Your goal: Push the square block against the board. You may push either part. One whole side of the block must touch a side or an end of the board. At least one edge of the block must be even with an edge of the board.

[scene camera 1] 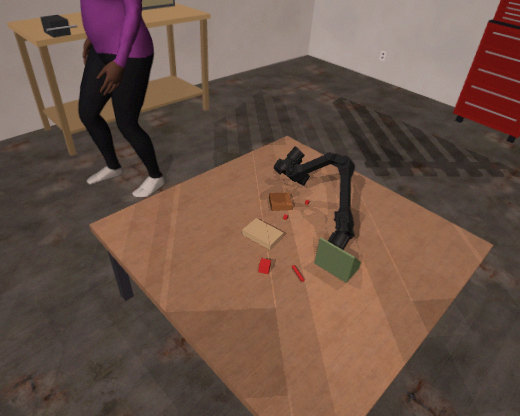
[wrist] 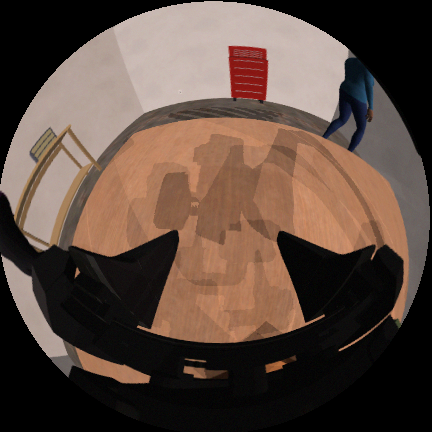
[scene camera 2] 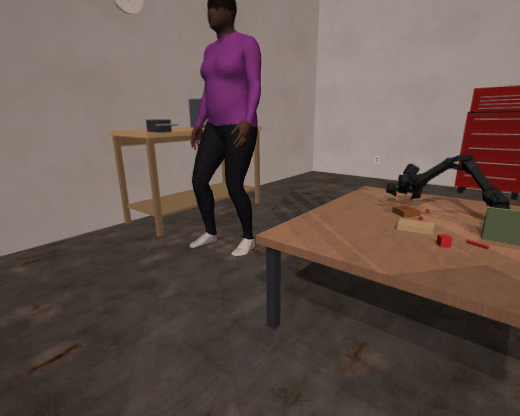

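Pixels of known places: gripper, fingertip midpoint: (wrist: 229,236) (scene camera 2: 403,197); arm's base at its link origin: (scene camera 1: 335,246) (scene camera 2: 498,219).
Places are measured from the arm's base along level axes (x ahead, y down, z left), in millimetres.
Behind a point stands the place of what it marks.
A flat, squarish brown block (scene camera 1: 280,201) @(y 52, x 374, z -143 mm) (scene camera 2: 406,211) @(y 52, x 376, z -105 mm) lies on the table. A pale tan rectangular board (scene camera 1: 262,233) @(y 52, x 300, z 91 mm) (scene camera 2: 415,226) @(y 52, x 303, z 125 mm) lies nearer scene camera 1, with a gap between it and the brown block. The block's sides are turned at an angle to the board's sides. My gripper (scene camera 1: 290,174) @(y 39, x 431, z -358 mm) (scene camera 2: 404,192) @(y 39, x 431, z -358 mm) (wrist: 229,236) @(y 39, x 431, z -358 mm) is open and empty. It hangs above the table, beyond the brown block as seen in scene camera 1, and touches neither part. The gripper's body hides the near part of the table in the wrist view, where neither part shows clearly.
A red cube (scene camera 1: 264,266) @(y 45, x 173, z 240 mm) (scene camera 2: 444,241) @(y 57, x 180, z 246 mm), a red stick (scene camera 1: 298,273) @(y 69, x 62, z 161 mm) (scene camera 2: 477,244) @(y 74, x 66, z 165 mm) and a green wedge (scene camera 1: 336,260) @(y -1, x -41, z 65 mm) (scene camera 2: 501,226) @(y 13, x -8, z 64 mm) stand or lie nearer scene camera 1. Two tiny red pieces (scene camera 1: 285,217) @(y 70, x 298, z -81 mm) (scene camera 1: 307,202) @(y 70, x 283, z -247 mm) lie near the brown block. The arm's base is behind the wedge.
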